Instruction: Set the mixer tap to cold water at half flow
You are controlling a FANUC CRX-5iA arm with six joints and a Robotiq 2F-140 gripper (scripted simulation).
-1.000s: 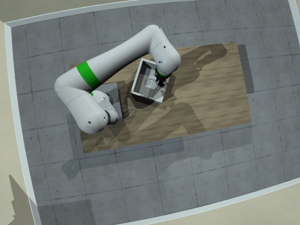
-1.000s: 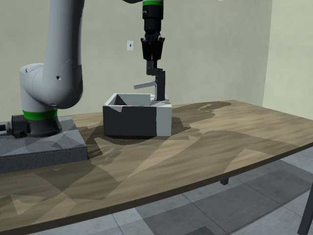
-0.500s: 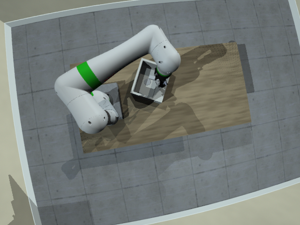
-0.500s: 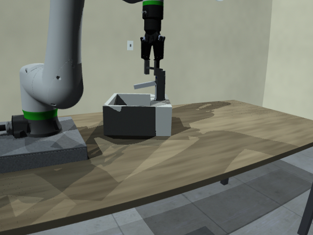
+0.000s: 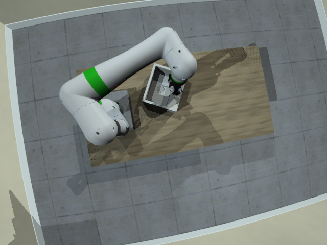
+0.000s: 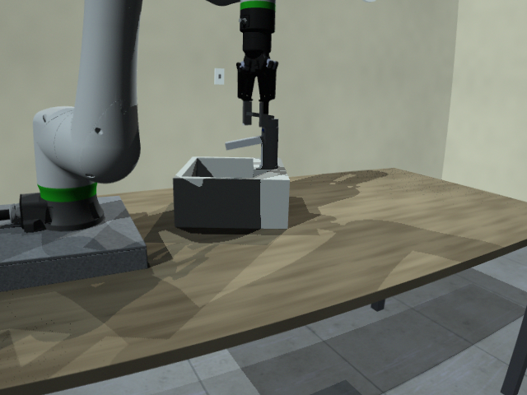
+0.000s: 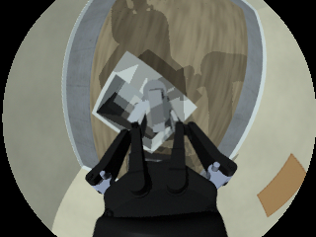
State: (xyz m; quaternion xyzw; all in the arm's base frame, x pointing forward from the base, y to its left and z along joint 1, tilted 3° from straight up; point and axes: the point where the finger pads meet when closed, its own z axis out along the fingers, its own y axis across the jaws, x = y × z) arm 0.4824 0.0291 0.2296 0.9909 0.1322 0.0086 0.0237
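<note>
My hand is 20 mm short of the lever and 10 mm to the right of it. Also, from my hand: basin: 40 mm behind, 70 mm to the left, 240 mm below.
</note>
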